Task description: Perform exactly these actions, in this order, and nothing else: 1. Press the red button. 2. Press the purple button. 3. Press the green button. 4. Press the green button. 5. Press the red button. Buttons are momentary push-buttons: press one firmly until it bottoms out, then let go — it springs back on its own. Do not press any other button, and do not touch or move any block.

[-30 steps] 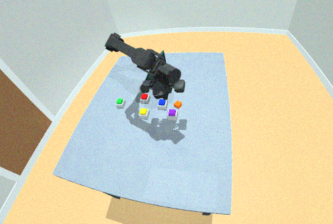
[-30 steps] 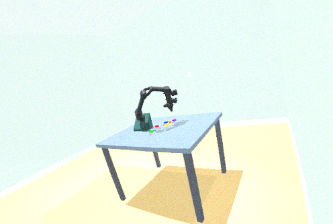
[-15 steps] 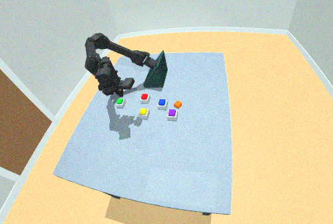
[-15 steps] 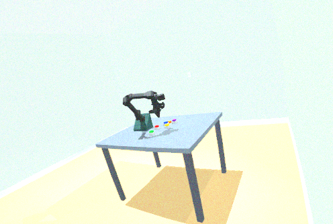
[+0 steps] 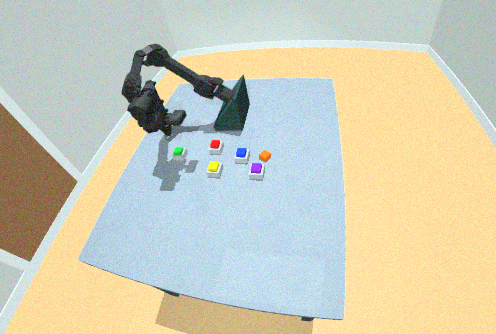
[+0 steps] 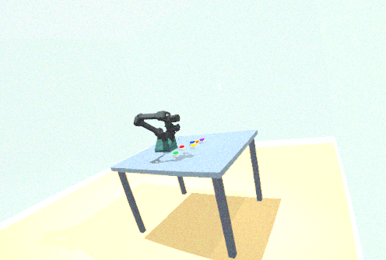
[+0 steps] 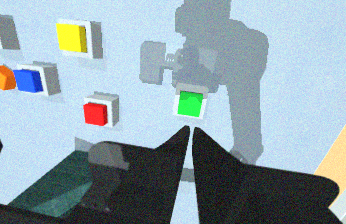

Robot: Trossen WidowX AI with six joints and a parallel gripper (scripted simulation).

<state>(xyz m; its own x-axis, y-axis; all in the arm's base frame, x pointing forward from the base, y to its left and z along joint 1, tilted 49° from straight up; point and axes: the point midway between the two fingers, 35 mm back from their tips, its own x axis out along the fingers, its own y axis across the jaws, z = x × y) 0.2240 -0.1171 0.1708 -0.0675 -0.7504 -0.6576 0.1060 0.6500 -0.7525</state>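
Now: gripper tip 9 cm above the green button. Also, from my gripper tip: red button 3 cm behind, 15 cm to the left, 9 cm below; yellow button 8 cm ahead, 17 cm to the left, 9 cm below; blue button 2 cm ahead, 26 cm to the left, 9 cm below.
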